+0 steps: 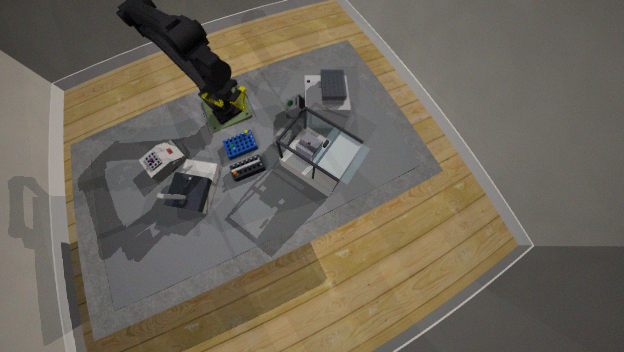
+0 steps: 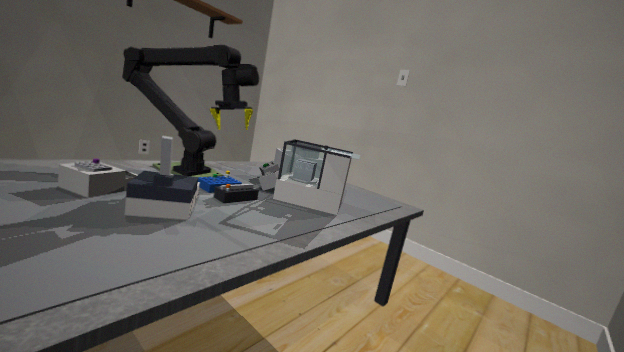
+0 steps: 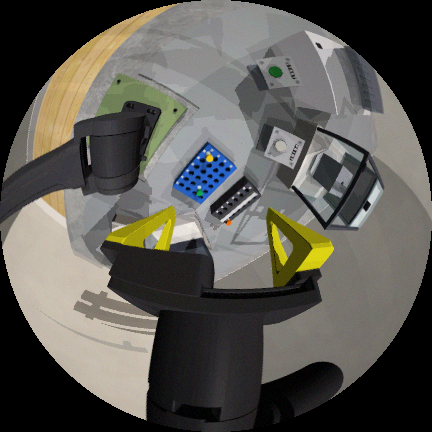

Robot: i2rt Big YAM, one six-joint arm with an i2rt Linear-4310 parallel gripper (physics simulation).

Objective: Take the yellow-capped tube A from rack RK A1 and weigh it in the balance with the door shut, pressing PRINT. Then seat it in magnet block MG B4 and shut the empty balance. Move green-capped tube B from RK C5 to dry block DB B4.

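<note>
Yellow-capped tube A (image 1: 246, 132) (image 2: 228, 172) (image 3: 209, 158) and green-capped tube B (image 1: 231, 146) (image 2: 215, 175) (image 3: 200, 192) stand in the blue rack (image 1: 241, 144) (image 3: 220, 172). The black magnet block (image 1: 247, 167) (image 2: 236, 194) (image 3: 235, 199) lies beside it. My gripper (image 1: 231, 103) (image 2: 233, 129) (image 3: 219, 211) is open and empty, high above the table. The balance (image 2: 307, 196) (image 3: 327, 170) has a glass chamber; a glass panel (image 1: 345, 155) reaches out past its frame. The PRINT box (image 3: 287, 154) stands beside it. A dark grey block (image 1: 333, 84) (image 3: 362, 75), probably the dry block, sits on a white base.
An orange-capped tube (image 1: 234, 173) (image 2: 228, 186) (image 3: 228, 222) is at one end of the magnet block. A START button box (image 1: 292, 103) (image 3: 275, 72) stands behind the balance. A dark-topped device (image 1: 189, 191) (image 2: 161, 187) with an upright handle and a purple-knobbed box (image 1: 163, 159) (image 2: 92, 179) stand left.
</note>
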